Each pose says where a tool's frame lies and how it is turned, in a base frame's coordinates. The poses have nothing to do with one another.
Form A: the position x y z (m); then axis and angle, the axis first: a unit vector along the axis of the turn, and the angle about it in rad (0 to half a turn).
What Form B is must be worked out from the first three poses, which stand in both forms.
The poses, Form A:
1: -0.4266 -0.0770 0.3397 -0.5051 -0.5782 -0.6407 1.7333
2: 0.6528 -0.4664 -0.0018 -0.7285 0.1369 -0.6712 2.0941
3: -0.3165 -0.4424 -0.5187 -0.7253 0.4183 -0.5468 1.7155
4: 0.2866 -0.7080 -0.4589 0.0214 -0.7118 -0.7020 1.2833
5: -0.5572 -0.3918 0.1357 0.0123 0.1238 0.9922 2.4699
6: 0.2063 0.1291 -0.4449 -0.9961 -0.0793 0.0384 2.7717
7: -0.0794 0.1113 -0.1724 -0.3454 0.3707 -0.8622 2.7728
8: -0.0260 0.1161 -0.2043 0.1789 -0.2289 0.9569 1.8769
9: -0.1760 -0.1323 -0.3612 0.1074 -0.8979 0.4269 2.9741
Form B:
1: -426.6 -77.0 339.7 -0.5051 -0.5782 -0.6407 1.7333
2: 652.8 -466.4 -1.8 -0.7285 0.1369 -0.6712 2.0941
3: -316.5 -442.4 -518.7 -0.7253 0.4183 -0.5468 1.7155
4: 286.6 -708.0 -458.9 0.0214 -0.7118 -0.7020 1.2833
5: -557.2 -391.8 135.7 0.0123 0.1238 0.9922 2.4699
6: 206.3 129.1 -444.9 -0.9961 -0.0793 0.0384 2.7717
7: -79.4 111.3 -172.4 -0.3454 0.3707 -0.8622 2.7728
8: -26.0 116.1 -204.3 0.1789 -0.2289 0.9569 1.8769
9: -176.0 -132.3 -361.2 0.1074 -0.8979 0.4269 2.9741
